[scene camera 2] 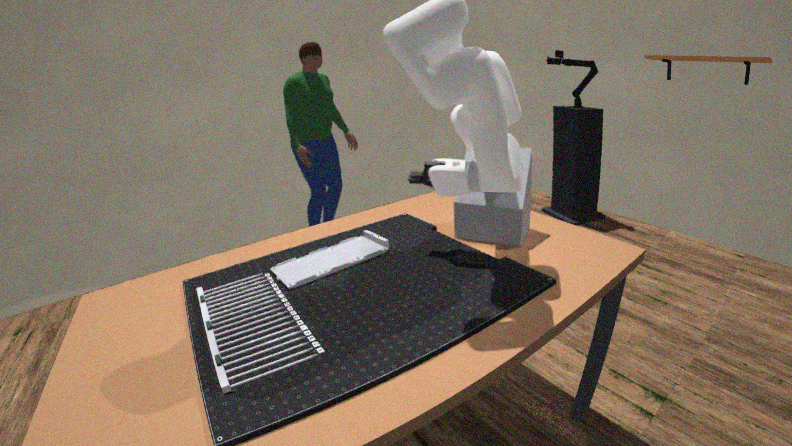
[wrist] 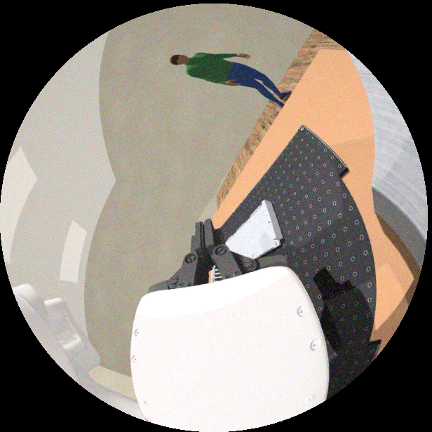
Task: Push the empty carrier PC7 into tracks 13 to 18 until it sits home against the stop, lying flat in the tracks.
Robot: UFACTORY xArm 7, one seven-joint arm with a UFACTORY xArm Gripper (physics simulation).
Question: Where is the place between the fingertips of my gripper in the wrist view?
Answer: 207, 230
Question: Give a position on a carrier PC7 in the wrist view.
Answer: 261, 233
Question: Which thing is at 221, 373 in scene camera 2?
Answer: A track field.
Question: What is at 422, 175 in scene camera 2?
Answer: My gripper.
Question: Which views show the carrier PC7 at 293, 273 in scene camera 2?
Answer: Scene camera 2 and the wrist view: all of them.
